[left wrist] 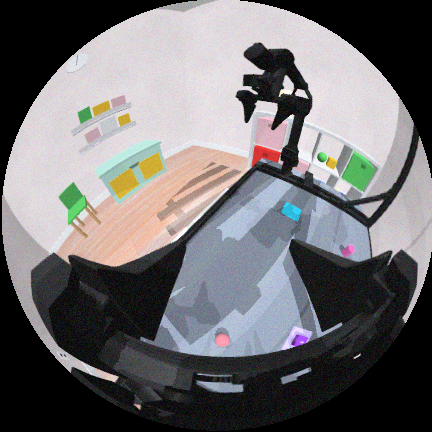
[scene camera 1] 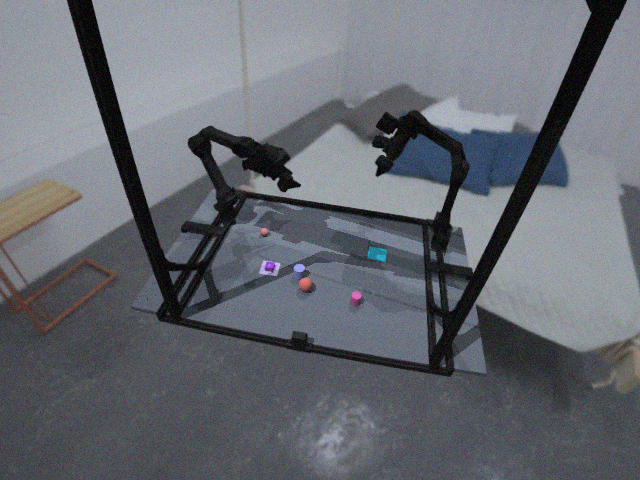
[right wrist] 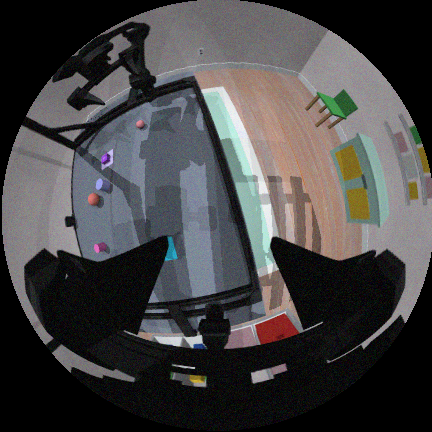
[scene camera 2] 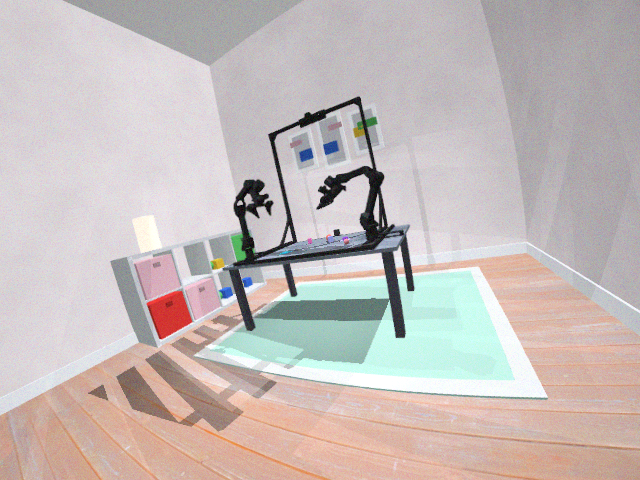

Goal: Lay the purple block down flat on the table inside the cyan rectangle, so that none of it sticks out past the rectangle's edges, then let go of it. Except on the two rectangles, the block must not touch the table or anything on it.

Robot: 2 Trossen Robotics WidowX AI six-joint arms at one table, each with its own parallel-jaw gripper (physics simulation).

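Seen in the pictures: left gripper, fingertip midpoint: (left wrist: 239, 244) (scene camera 1: 296, 179) (right wrist: 120, 88) (scene camera 2: 317, 209); right gripper, fingertip midpoint: (left wrist: 257, 125) (scene camera 1: 380, 171) (right wrist: 220, 241) (scene camera 2: 265, 217); left arm's base at its link origin: (scene camera 1: 227, 217) (right wrist: 150, 93) (scene camera 2: 373, 238); right arm's base at its link origin: (left wrist: 285, 171) (scene camera 1: 439, 245) (right wrist: 214, 310) (scene camera 2: 250, 257).
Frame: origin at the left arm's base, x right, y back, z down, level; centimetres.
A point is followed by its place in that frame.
Observation:
The small purple block (scene camera 1: 269, 266) @(x 34.3, y -10.2, z 0.0 cm) (left wrist: 300, 340) @(x 33.4, y -10.9, z 0.0 cm) (right wrist: 105, 158) @(x 33.1, y -12.0, z 0.0 cm) rests on the pale lilac rectangle (scene camera 1: 263, 271) @(x 34.5, y -7.7, z 1.8 cm) (left wrist: 299, 331) @(x 34.0, y -13.1, z 1.8 cm) at the left of the table in scene camera 1. The cyan rectangle (scene camera 1: 377, 253) @(x 38.8, y -54.8, z 1.8 cm) (scene camera 2: 285, 252) @(x 37.2, y -54.5, z 1.5 cm) (left wrist: 291, 211) @(x 38.9, y -54.2, z 1.8 cm) lies bare towards the right of the table there; a finger hides part of it in the right wrist view (right wrist: 171, 251) @(x 37.6, y -57.0, z 1.8 cm). My left gripper (scene camera 1: 291, 184) @(x 14.1, y -27.1, z -23.5 cm) (left wrist: 239, 244) @(x 14.1, y -27.1, z -23.5 cm) is open and empty, high above the table. My right gripper (scene camera 1: 376, 157) (scene camera 2: 263, 214) @(x 20.8, y -60.4, z -26.1 cm) (left wrist: 257, 125) @(x 20.8, y -60.4, z -26.1 cm) (right wrist: 220, 241) @(x 20.8, y -60.4, z -26.1 cm) is open and empty, also high above the table, apart from everything.
A blue-violet cylinder (scene camera 1: 299, 271) @(x 42.2, y -19.6, z -2.2 cm) (right wrist: 103, 185) @(x 39.6, y -22.0, z -1.2 cm) stands close to the right of the lilac rectangle in scene camera 1, beside a red ball (scene camera 1: 305, 284) @(x 49.0, y -19.6, z -2.5 cm) (right wrist: 93, 199) @(x 46.5, y -21.9, z -1.9 cm). A pink cylinder (scene camera 1: 355, 299) @(x 60.5, y -34.1, z -1.9 cm) (left wrist: 348, 250) @(x 57.7, y -34.4, z -1.6 cm) and a small pink ball (scene camera 1: 264, 232) @(x 15.2, y -13.1, z -0.7 cm) (left wrist: 222, 340) @(x 13.9, y -13.6, z -1.4 cm) are also there. A black frame surrounds the table.

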